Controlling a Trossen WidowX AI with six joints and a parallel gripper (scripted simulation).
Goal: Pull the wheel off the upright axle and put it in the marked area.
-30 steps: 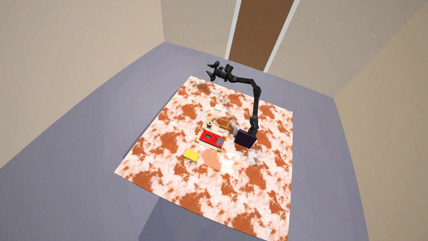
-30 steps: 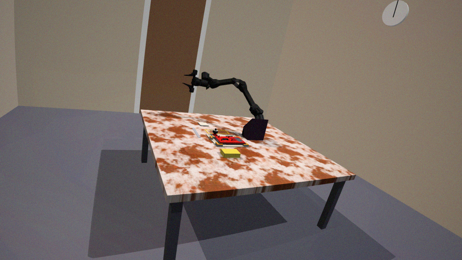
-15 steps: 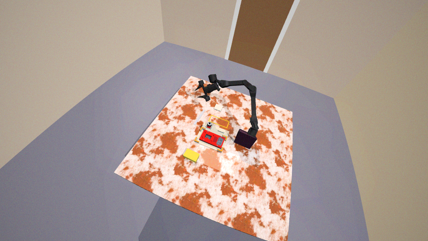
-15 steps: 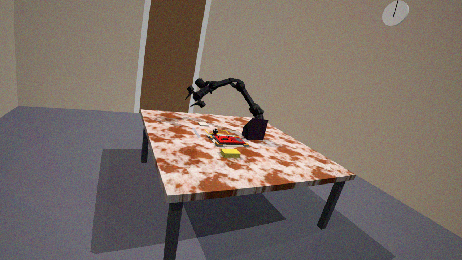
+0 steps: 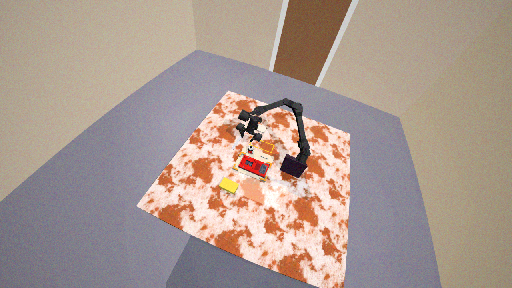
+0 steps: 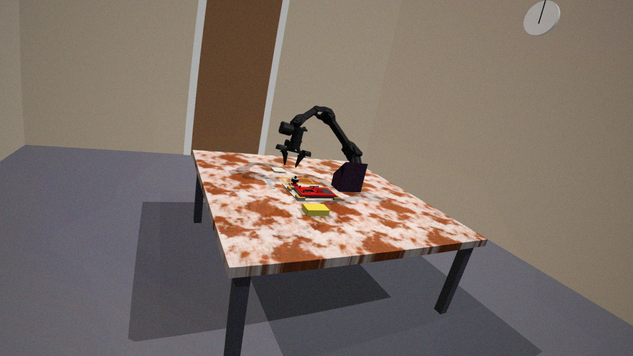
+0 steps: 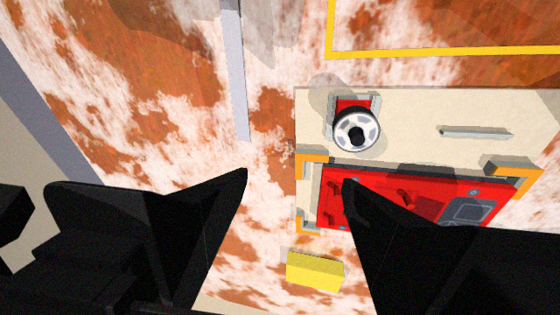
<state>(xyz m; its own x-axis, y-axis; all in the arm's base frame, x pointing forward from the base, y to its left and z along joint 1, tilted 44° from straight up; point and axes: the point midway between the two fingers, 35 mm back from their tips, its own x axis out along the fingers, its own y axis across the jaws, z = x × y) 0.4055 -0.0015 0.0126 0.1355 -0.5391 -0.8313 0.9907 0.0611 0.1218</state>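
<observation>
The wheel is 80 mm below my gripper tip, 40 mm behind it and 10 mm to the right of it. Also, from my gripper tip: cream tile (270 mm to the right, 110 mm below, 30 mm behind); then grey strip (120 mm below, 90 mm ahead, 60 mm to the right); then yellow block (320 mm to the left, 100 mm below, 40 mm behind).
</observation>
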